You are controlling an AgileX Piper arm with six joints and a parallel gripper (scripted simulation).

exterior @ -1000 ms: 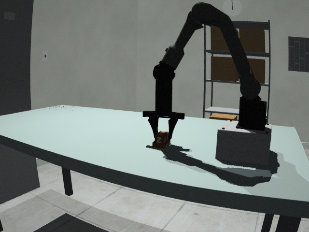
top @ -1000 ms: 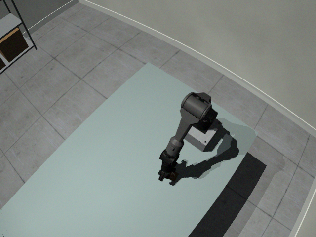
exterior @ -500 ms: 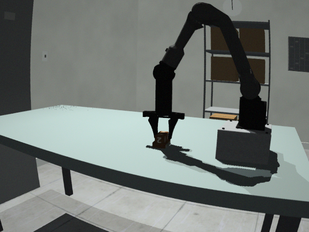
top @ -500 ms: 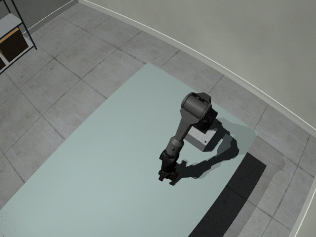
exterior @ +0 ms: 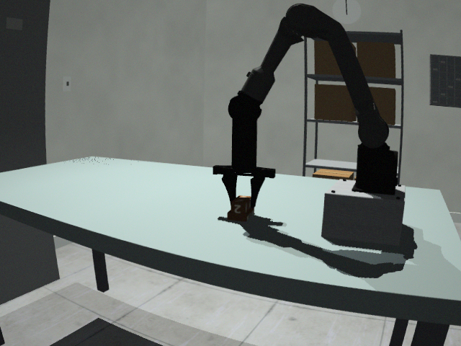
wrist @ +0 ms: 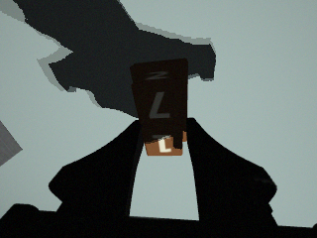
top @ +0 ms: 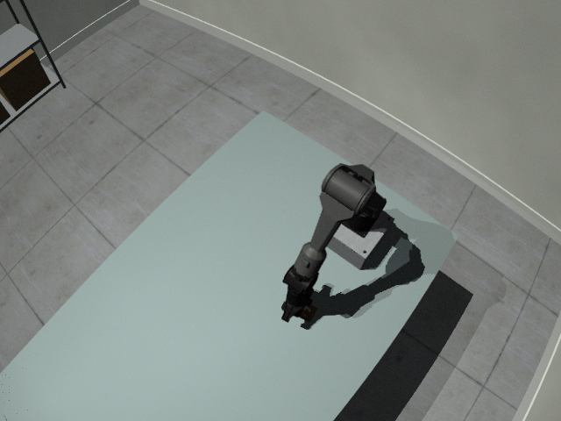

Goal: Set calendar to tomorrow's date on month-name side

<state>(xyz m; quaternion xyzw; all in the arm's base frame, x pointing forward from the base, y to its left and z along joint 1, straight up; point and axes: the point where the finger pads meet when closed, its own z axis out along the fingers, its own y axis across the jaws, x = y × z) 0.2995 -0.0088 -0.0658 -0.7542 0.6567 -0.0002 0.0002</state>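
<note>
My gripper is now 20 mm to the right of the brown tray and 20 mm above it. The rest, counted from my hand: brown cube (30 mm to the left).
</note>
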